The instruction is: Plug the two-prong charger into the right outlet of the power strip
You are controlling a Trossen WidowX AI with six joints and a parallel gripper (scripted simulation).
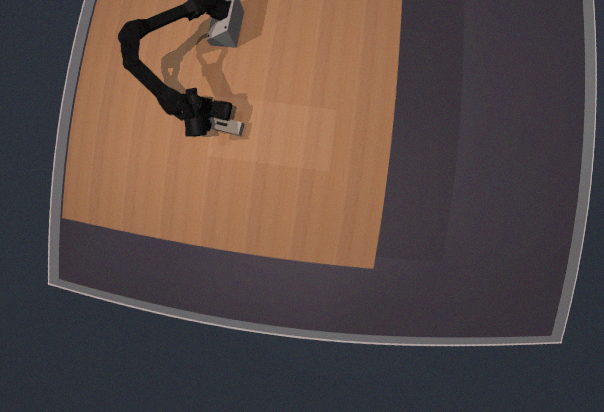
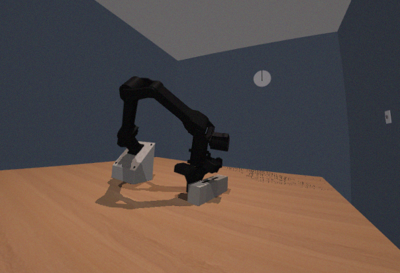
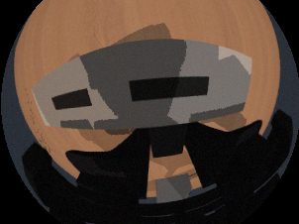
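Now: gripper tip 20 mm short of the black two-prong charger and 10 mm below it.
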